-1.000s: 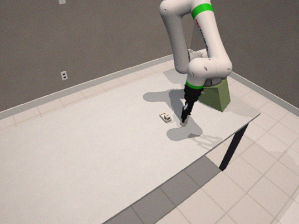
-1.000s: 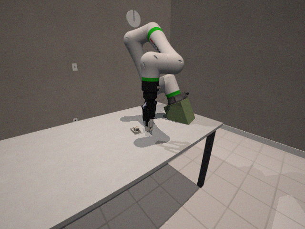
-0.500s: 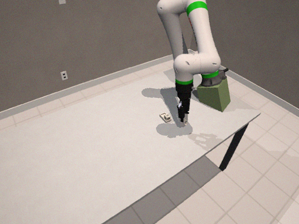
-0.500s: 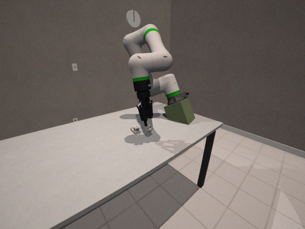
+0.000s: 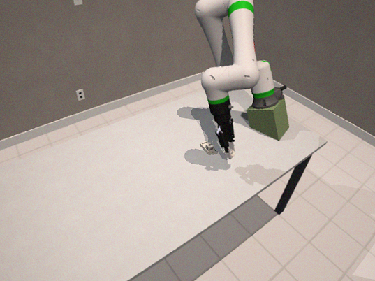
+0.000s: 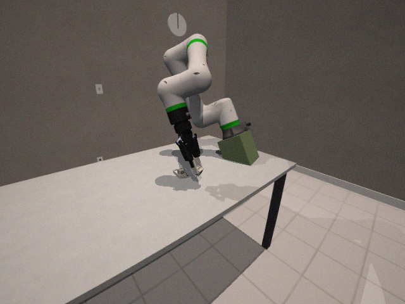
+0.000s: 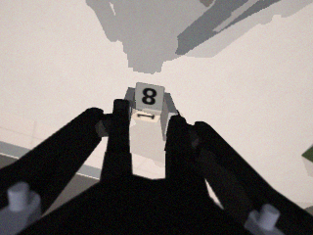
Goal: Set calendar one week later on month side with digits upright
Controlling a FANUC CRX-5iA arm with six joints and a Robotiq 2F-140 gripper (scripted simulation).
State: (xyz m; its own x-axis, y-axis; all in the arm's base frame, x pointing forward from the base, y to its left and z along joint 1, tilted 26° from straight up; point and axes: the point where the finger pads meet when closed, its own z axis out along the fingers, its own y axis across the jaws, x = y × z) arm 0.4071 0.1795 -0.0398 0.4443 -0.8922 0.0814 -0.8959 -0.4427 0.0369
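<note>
Now: hand 1 cm to the right of the white calendar cube and 2 cm above it.
</note>
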